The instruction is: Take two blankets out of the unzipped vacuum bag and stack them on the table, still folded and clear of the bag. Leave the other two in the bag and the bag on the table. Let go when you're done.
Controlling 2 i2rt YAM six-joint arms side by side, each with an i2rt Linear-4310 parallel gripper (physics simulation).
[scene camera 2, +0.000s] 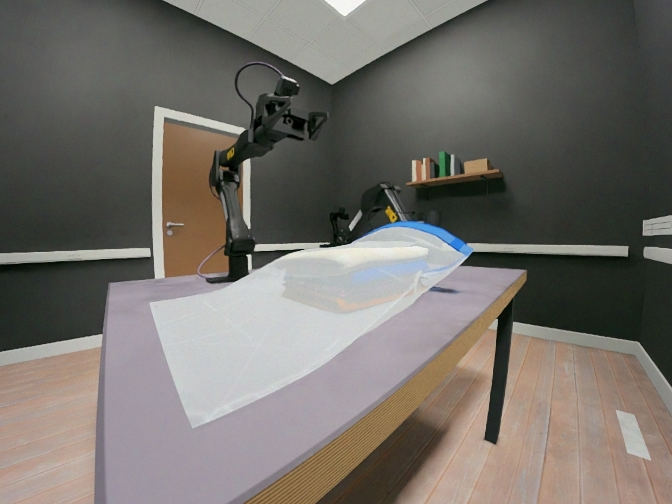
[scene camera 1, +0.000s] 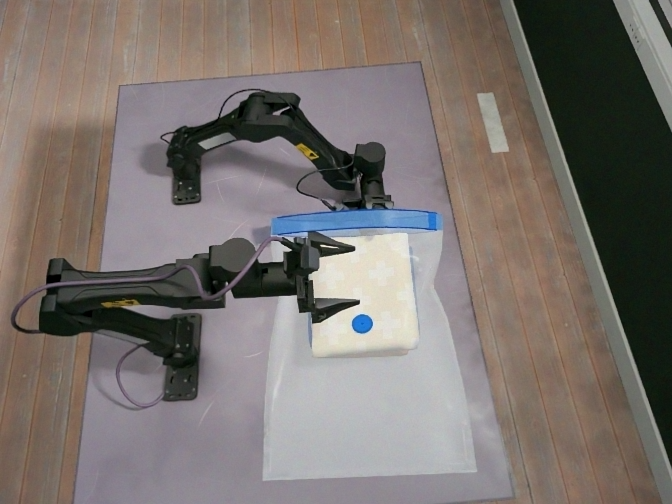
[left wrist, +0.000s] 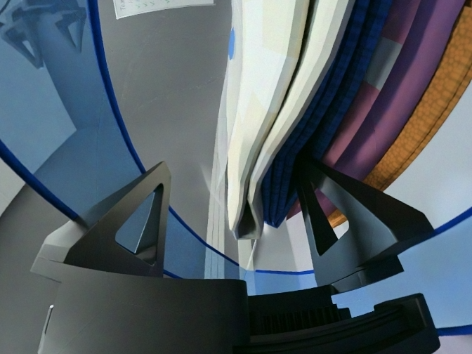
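Note:
The clear vacuum bag (scene camera 1: 369, 423) (scene camera 2: 217, 347) lies on the table, its blue-banded mouth raised. Inside is a folded stack: cream blanket (scene camera 1: 379, 303) (scene camera 2: 352, 257) (left wrist: 272, 75) on top, then dark blue blanket (left wrist: 280, 185), purple-pink blanket (left wrist: 400, 110) and orange-brown blanket (left wrist: 430, 110). My left gripper (left wrist: 229, 162) is open at the bag's mouth; the cream and dark blue edges show between its fingers, and one fingertip is close to the blue and purple-pink edges. Scene camera 2 hides its fingers. My right gripper (scene camera 1: 356, 275) (scene camera 2: 307, 108) is open and empty, high above the bag.
The purple-grey table (scene camera 1: 260, 70) (scene camera 2: 146, 434) carries both arm bases on the picture's left in scene camera 1. The bag's blue band (scene camera 1: 352, 221) (scene camera 2: 428, 228) surrounds its opening. A blue round valve (scene camera 1: 362, 323) shows over the cream blanket.

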